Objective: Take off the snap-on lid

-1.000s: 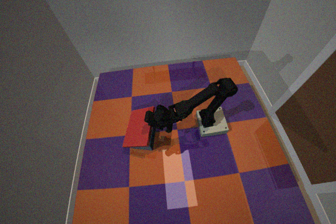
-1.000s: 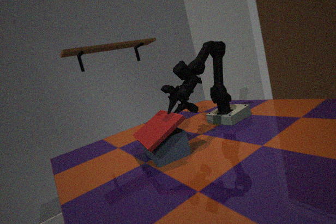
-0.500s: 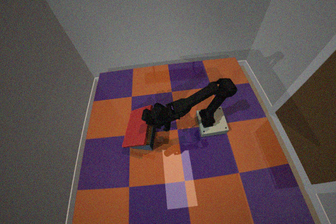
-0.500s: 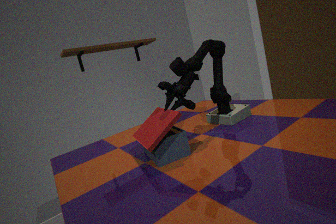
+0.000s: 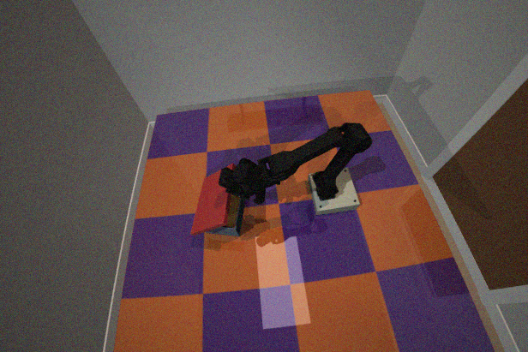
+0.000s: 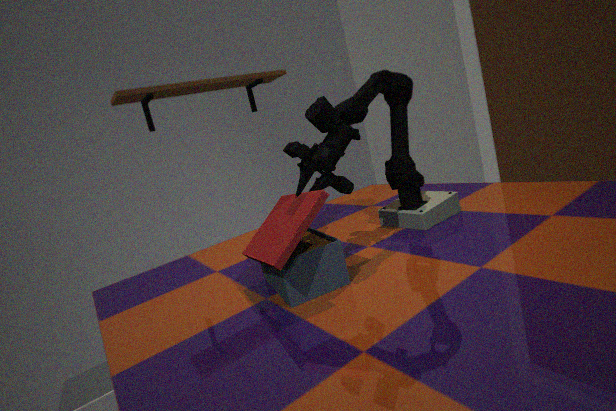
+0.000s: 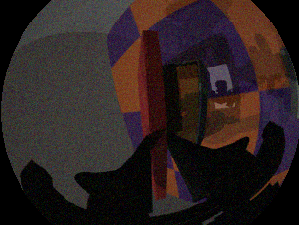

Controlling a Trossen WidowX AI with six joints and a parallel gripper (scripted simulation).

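Right now the red lid is 70 mm ahead of my gripper tip, 40 mm below it and 10 mm to the right of it. The rest, counted from my gripper tip: storage box (140 mm below, 40 mm ahead, 10 mm to the right).
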